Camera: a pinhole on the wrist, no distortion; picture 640 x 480 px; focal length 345.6 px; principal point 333.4 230.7 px. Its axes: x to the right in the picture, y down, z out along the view. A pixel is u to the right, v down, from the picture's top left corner.
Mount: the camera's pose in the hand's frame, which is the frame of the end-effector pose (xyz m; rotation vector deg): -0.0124 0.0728 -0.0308 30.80 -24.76 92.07
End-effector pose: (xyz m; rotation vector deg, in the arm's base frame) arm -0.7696 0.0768 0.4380 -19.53 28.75 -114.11
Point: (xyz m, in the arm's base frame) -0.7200 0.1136 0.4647
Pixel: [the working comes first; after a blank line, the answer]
In the camera's frame: -0.0083 0.0508 0.0878

300.8 430.8
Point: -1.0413 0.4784 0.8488
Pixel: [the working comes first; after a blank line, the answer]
In the camera's frame: -0.4029 0.2879 0.5024

56.3 428.7
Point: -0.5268 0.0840 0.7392
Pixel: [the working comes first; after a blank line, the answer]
In the camera's frame: 0.2091 0.1133 0.3376

547.5 346.6
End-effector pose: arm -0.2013 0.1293 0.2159 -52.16 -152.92 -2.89
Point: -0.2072 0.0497 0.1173
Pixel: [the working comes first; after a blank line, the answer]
In the camera's frame: -0.0380 0.0784 0.1645

253.6 395.3
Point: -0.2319 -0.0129 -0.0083
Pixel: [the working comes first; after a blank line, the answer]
In the camera's frame: -0.0121 0.1455 0.2875

318.8 405.6
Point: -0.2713 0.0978 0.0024
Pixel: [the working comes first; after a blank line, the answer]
In the camera's frame: 0.0427 0.0420 0.2731

387.4 283.8
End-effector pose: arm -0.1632 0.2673 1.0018 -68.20 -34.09 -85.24
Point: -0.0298 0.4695 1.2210
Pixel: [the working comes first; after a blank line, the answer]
In the camera's frame: 0.1365 -0.1164 0.3168

482.3 103.7
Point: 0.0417 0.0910 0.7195
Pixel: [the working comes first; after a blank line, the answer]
In the camera's frame: 0.1120 0.1169 -0.2705

behind the camera
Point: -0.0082 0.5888 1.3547
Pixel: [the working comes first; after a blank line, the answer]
In the camera's frame: 0.1872 -0.1768 0.4791

468.4 103.2
